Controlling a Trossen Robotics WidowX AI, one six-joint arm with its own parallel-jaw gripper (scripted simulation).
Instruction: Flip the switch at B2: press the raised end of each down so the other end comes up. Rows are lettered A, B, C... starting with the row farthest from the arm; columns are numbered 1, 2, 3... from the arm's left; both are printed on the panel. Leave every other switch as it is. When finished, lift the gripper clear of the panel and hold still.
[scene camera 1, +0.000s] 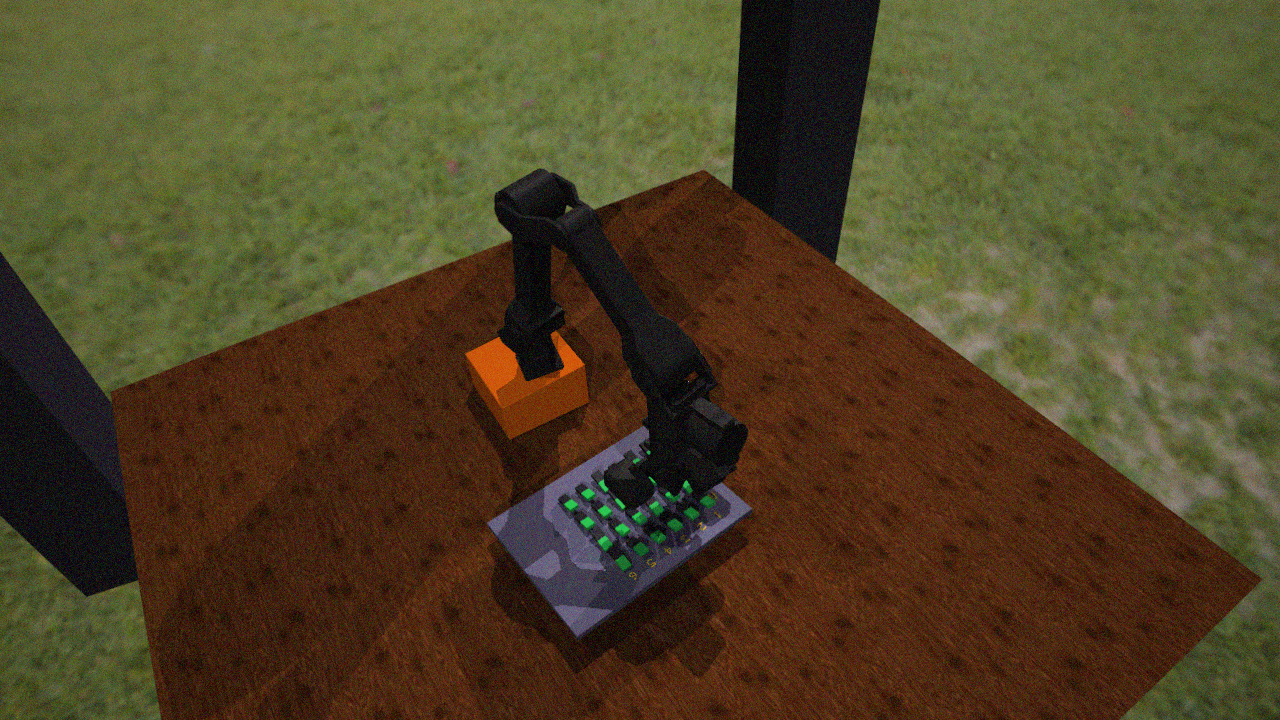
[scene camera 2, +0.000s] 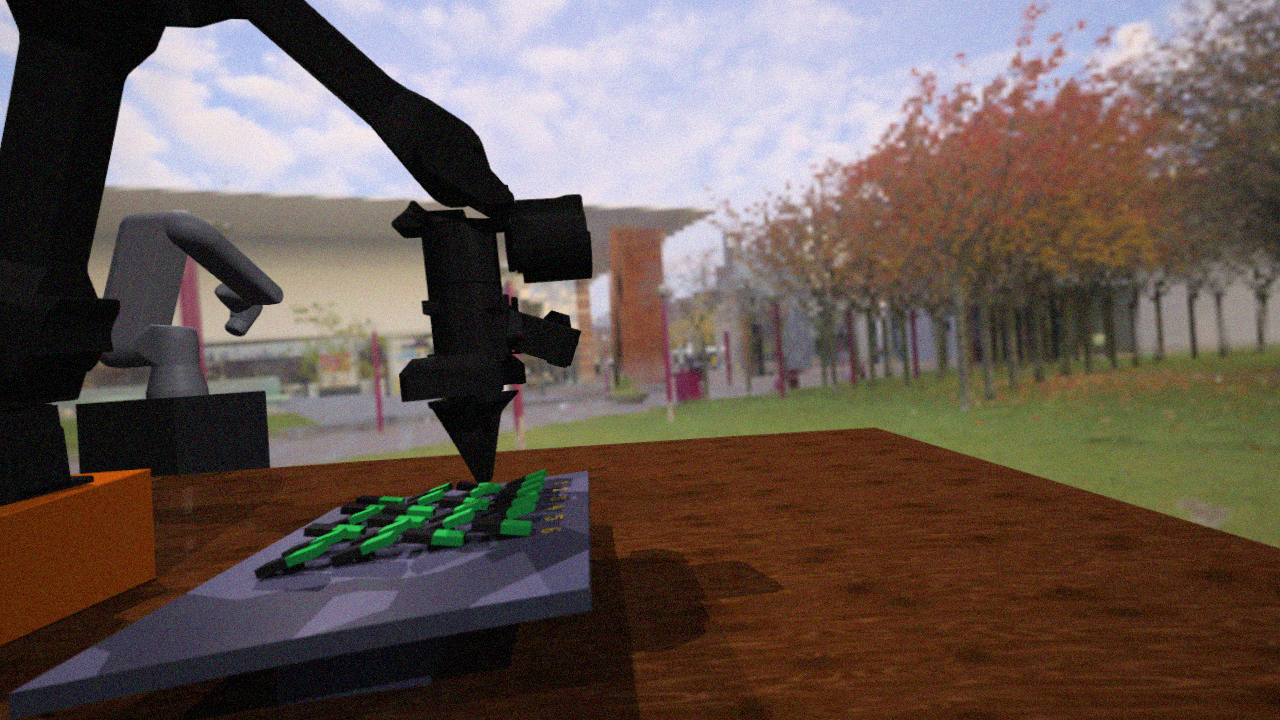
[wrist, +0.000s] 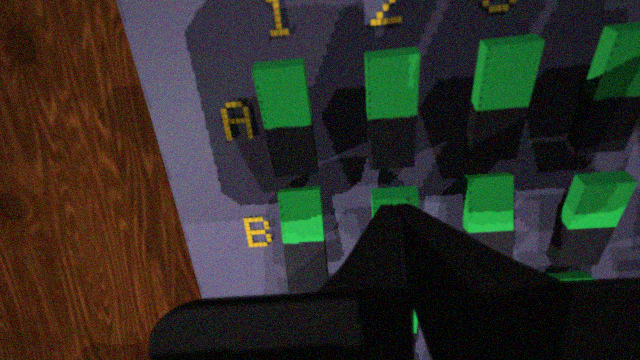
Scene:
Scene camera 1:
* my gripper: 674, 493
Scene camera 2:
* my gripper: 484, 481
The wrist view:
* my gripper: 394, 218
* rocker switch: 391, 75
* rocker switch: 407, 194

